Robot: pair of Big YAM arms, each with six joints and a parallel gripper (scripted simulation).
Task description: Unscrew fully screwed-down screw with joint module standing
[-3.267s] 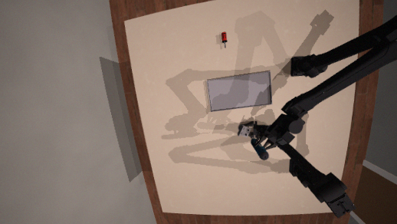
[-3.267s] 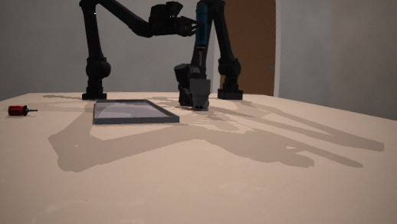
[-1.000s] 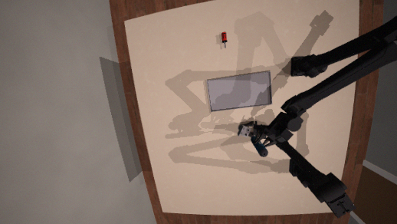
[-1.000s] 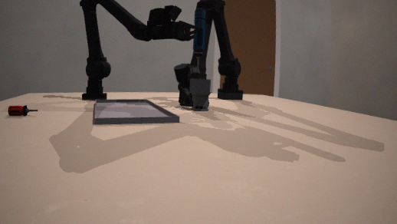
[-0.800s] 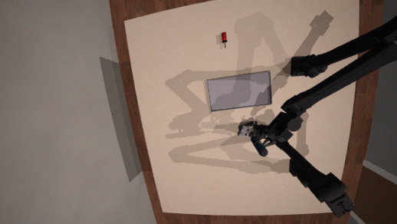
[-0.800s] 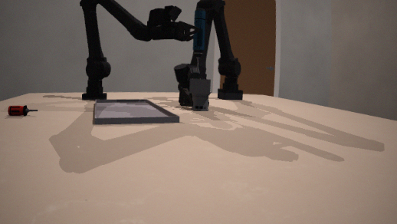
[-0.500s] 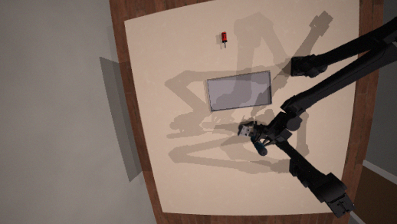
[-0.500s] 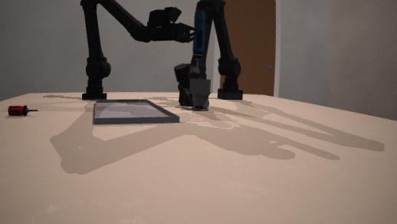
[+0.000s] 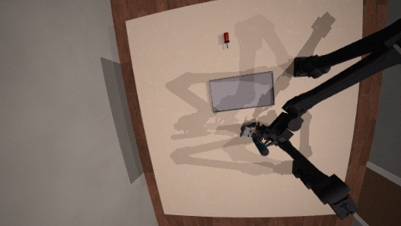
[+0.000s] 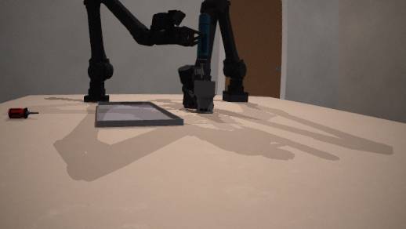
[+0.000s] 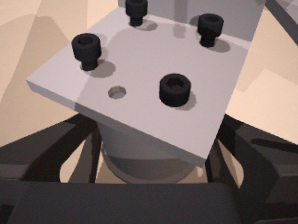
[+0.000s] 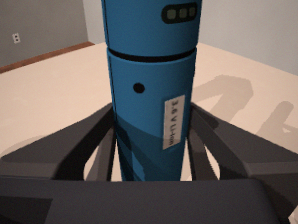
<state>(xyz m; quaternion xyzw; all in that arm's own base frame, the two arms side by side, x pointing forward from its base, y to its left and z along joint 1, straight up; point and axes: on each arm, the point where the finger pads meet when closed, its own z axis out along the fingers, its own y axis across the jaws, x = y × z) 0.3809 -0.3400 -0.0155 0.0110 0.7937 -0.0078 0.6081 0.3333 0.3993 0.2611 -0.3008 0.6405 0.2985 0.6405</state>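
The grey joint module is 10 mm above my left hand. From my left hand the other things lie so: grey bracket: 50 mm above; then screwdriver bit: 20 mm behind, 10 mm to the right, 120 mm above; then shallow grey tray: 10 mm ahead, 260 mm to the right, 20 mm below.
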